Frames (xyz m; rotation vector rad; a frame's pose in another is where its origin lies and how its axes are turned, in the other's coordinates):
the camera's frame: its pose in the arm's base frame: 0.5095 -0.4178 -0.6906 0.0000 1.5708 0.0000
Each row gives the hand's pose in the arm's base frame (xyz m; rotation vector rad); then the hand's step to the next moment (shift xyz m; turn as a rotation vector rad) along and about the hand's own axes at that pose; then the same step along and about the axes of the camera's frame.
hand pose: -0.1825 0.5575 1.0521 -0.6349 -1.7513 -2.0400
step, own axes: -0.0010 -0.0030 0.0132 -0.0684 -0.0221 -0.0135
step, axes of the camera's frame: 0.0014 0.0135 0.0004 0.0582 -0.0105 0.0431
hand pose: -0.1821 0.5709 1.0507 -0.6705 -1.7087 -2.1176
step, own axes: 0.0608 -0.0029 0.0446 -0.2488 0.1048 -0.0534
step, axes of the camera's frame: -0.0387 0.0461 -0.0455 0.0613 -0.0832 0.2551
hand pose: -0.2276 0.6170 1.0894 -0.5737 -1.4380 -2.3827
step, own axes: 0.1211 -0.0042 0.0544 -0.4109 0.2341 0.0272
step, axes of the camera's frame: -0.0778 0.0445 -0.0980 0.0058 -0.0625 0.4695
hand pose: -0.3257 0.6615 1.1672 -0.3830 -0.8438 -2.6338
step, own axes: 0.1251 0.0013 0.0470 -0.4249 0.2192 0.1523
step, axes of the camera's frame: -0.0820 -0.0032 -0.1055 -0.0801 0.0273 0.4946
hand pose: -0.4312 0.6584 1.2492 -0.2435 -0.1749 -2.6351
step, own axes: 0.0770 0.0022 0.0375 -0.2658 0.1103 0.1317
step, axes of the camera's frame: -0.0524 -0.0308 -0.0604 -0.0835 0.0466 0.3017
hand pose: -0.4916 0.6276 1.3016 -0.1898 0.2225 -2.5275
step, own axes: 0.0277 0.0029 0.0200 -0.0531 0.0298 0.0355
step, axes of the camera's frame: -0.0213 -0.0205 -0.0173 -0.0241 0.0019 0.0662
